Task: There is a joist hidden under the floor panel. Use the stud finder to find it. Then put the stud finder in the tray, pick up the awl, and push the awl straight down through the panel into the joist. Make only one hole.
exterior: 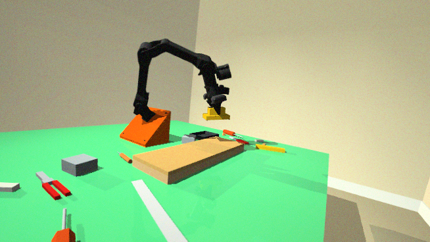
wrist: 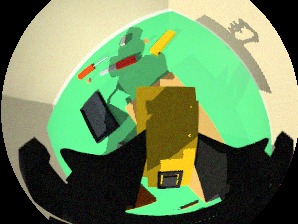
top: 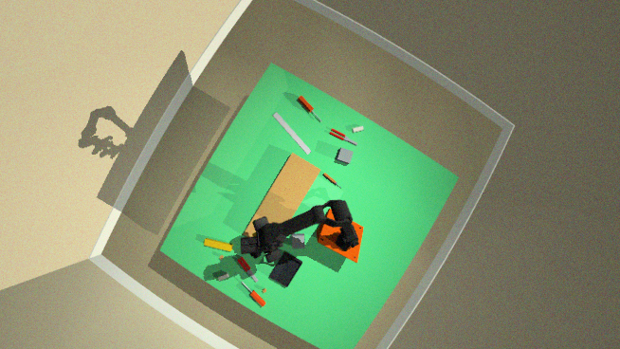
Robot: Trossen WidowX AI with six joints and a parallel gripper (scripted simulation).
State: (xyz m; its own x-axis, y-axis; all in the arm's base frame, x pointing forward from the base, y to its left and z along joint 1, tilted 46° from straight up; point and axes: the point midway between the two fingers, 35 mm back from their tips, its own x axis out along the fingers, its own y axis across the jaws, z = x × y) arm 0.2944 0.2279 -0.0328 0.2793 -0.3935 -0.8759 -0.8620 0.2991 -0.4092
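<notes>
Now: gripper tip 2 cm to the left of the yellow stud finder, 2 cm below it and 1 cm past it. The rest, counted from my gripper tip: yellow level (28 cm to the left, 18 cm ahead, 17 cm below); awl (41 cm to the right, 18 cm below, 11 cm behind); dark tray (21 cm behind, 17 cm below, 14 cm to the left).
</notes>
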